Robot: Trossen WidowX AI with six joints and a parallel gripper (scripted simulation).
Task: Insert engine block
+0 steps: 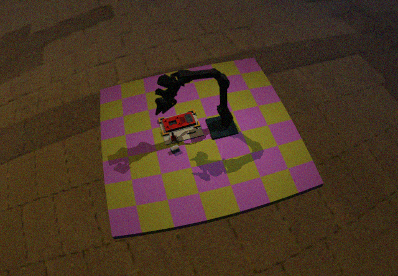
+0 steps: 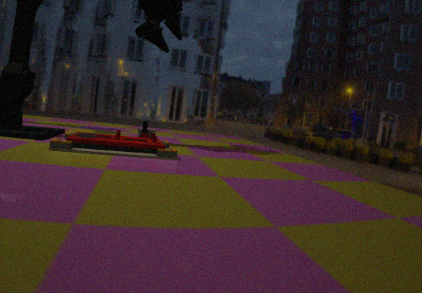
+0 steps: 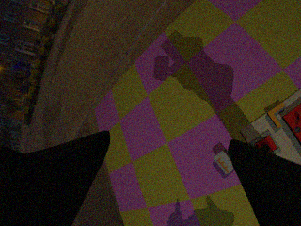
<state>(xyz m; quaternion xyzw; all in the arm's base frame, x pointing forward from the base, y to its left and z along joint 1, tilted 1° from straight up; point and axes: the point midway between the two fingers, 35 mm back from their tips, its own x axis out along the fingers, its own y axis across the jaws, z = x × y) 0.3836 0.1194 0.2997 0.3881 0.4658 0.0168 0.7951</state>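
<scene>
The engine block is 6 cm behind my gripper tip, 4 cm to the left of it and 28 cm below it. Also, from my gripper tip: fixture plate (9 cm behind, 16 cm to the right, 28 cm below).
</scene>
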